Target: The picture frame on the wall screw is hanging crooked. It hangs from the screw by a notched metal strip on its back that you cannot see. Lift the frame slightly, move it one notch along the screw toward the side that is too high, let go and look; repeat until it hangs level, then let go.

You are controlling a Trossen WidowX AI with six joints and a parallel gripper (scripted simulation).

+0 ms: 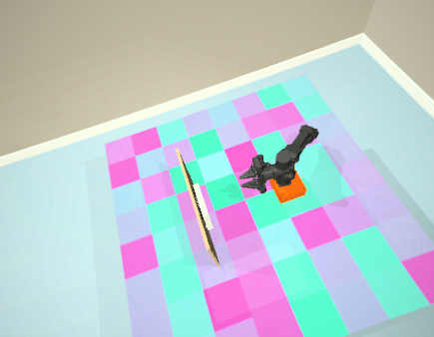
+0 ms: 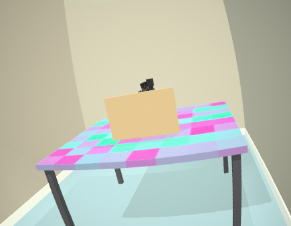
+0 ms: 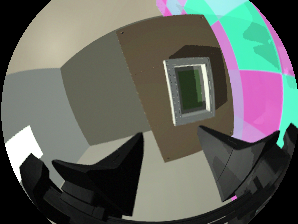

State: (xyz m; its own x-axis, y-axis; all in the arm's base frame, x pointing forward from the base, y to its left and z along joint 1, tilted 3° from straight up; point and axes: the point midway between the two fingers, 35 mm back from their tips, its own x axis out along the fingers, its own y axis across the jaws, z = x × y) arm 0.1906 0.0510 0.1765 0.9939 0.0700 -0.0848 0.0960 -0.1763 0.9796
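My gripper tip is 19 cm short of the picture frame, 3 cm to the right of it and 9 cm above it. The rest, counted from my gripper tip: tan wall panel 20 cm ahead, 2 cm to the left, 10 cm below.
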